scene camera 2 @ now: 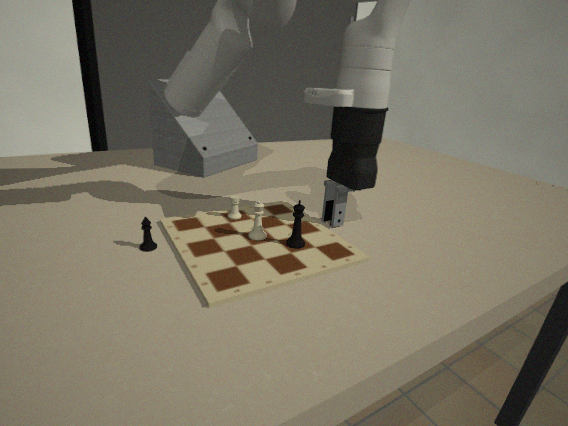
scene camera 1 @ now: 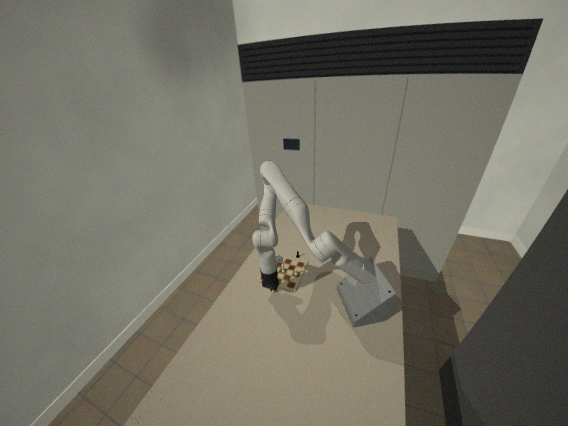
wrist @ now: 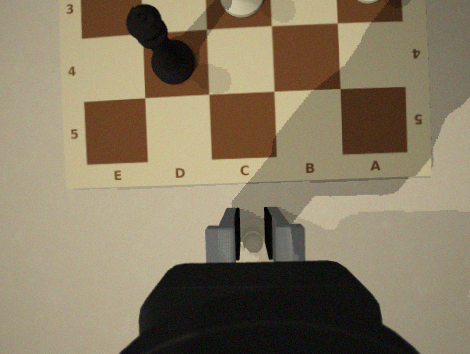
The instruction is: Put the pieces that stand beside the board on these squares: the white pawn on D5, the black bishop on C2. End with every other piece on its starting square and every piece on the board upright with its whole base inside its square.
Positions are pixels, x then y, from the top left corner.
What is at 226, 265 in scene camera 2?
A board.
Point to a white pawn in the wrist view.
252, 232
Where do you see a tall black piece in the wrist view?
173, 62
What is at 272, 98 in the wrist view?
A board.
